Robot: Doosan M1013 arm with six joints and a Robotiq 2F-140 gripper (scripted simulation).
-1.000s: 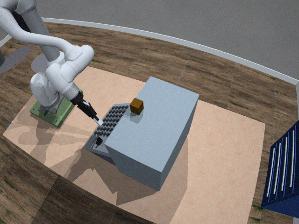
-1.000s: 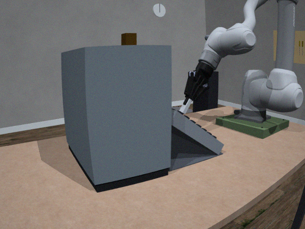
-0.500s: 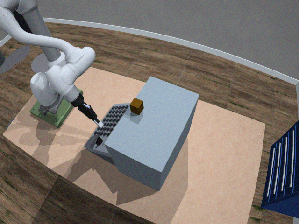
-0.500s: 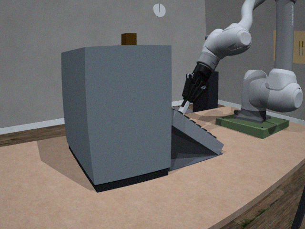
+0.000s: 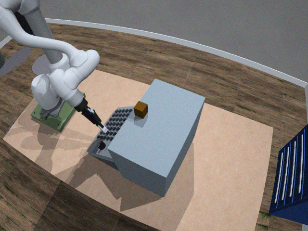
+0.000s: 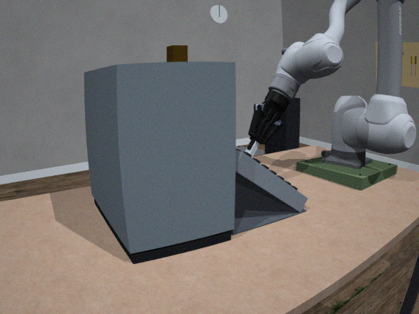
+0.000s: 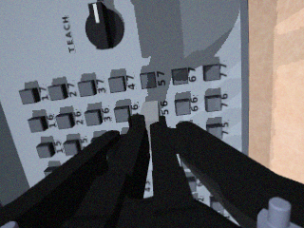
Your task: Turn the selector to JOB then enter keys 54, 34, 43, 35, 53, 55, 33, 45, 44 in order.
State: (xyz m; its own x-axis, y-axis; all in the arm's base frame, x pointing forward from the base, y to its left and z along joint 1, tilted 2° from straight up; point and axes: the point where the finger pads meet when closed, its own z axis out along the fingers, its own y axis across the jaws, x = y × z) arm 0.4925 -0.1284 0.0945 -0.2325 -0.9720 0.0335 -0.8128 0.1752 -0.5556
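Right now the key is 9 cm to the left of my hand, 8 cm ahead of it and 2 cm below it. Round my hand: black selector knob 11 cm to the right, 3 cm ahead, 1 cm below.
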